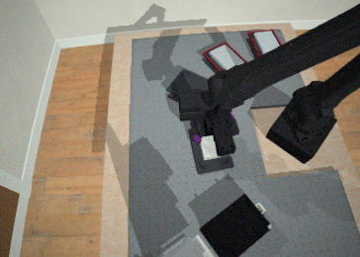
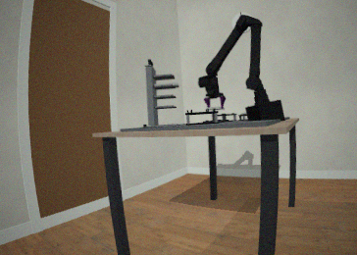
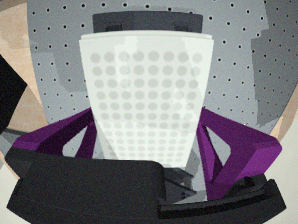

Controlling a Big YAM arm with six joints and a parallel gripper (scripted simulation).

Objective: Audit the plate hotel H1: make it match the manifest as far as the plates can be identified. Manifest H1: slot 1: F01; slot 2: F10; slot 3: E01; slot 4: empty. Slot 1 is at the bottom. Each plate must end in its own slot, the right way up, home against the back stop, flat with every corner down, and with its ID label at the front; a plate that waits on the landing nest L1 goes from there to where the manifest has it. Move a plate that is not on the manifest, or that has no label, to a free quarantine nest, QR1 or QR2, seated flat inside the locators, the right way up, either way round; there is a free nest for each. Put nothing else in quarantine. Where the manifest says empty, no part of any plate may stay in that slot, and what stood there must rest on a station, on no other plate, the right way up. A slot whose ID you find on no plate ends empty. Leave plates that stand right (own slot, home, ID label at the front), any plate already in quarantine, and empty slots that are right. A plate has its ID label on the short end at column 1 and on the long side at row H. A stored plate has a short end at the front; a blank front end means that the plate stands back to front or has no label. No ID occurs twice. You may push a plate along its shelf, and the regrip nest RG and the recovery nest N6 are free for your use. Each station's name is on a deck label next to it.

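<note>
Right now the black nest is 270 mm to the left of my hand and 30 mm below it. From my hand the other things lie so: pale plate: 150 mm behind, 350 mm to the right, 40 mm below; L1 label: 70 mm behind, 160 mm to the right, 90 mm below; red-edged nest: 150 mm behind, 350 mm to the right, 50 mm below.
</note>
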